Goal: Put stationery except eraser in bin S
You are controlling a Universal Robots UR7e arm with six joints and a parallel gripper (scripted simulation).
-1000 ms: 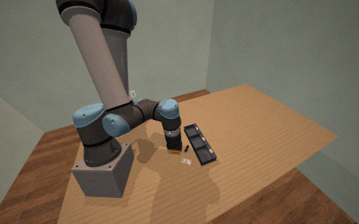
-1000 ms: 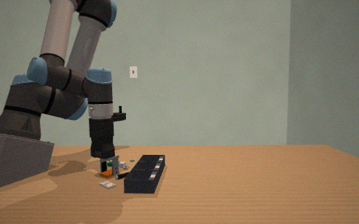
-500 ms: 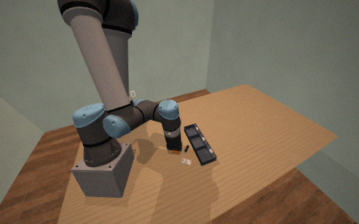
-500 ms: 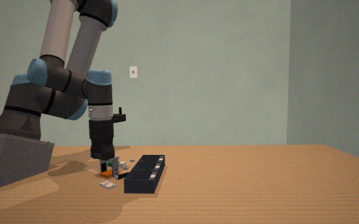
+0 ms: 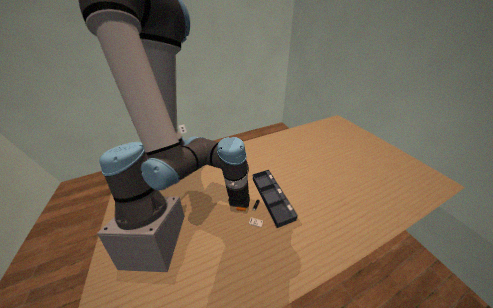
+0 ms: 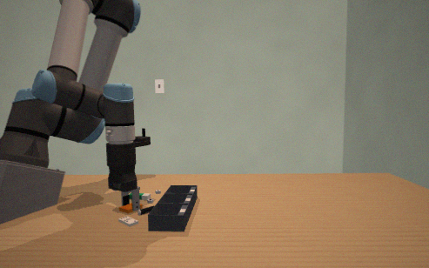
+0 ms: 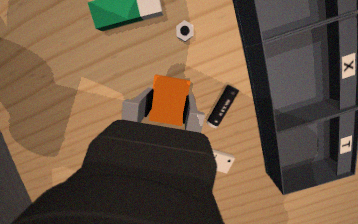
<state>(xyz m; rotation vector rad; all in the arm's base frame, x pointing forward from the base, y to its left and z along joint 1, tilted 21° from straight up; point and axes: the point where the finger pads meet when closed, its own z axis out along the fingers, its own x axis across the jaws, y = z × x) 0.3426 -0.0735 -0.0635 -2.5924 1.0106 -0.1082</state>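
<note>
Now: hand 50 mm short of the black stick, 40 mm to the left of it and 10 mm above it. From my hand the other things lie so: orange block: 10 mm below; white flat piece: 100 mm to the right, 10 mm below, 10 mm ahead; green-and-white stick: 100 mm to the left, 20 mm ahead, 10 mm below.
</note>
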